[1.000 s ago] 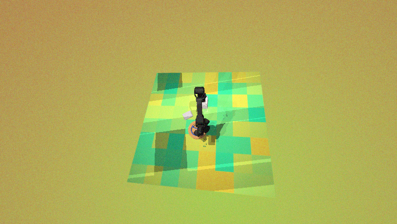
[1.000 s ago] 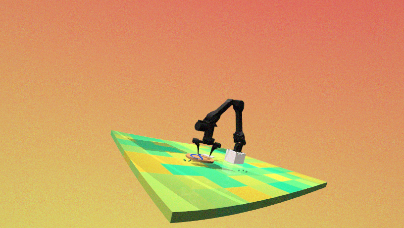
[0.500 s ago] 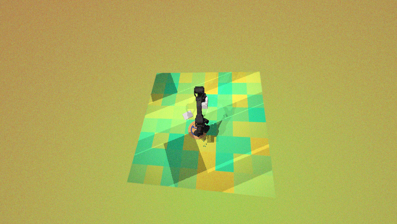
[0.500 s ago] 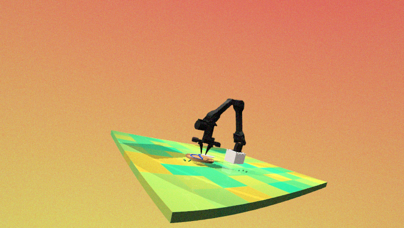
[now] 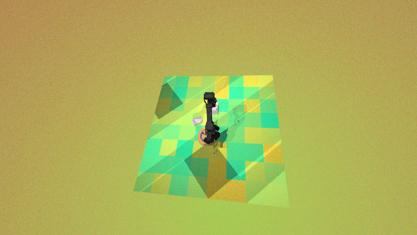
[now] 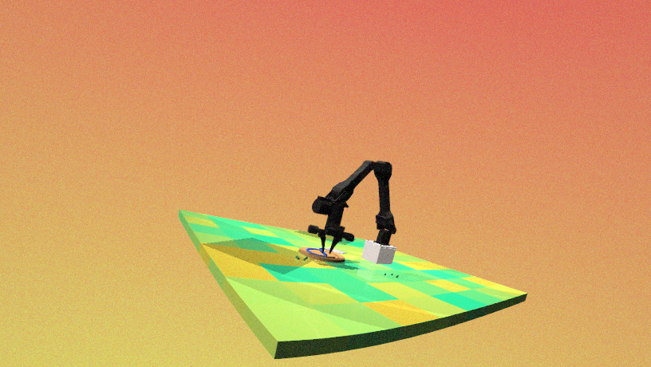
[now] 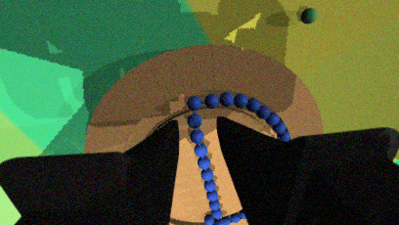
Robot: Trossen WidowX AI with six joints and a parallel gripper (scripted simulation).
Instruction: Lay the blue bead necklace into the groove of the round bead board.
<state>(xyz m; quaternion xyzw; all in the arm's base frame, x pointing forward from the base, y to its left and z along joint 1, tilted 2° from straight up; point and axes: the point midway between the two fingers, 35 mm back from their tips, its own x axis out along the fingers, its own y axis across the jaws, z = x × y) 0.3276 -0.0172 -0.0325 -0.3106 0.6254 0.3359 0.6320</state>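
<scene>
My gripper tip is now 50 mm to the left of the round bead board, 20 mm past it and 20 mm above it. Also, from my gripper tip: flat grey piece: 200 mm behind, 150 mm to the right, 20 mm below.
</scene>
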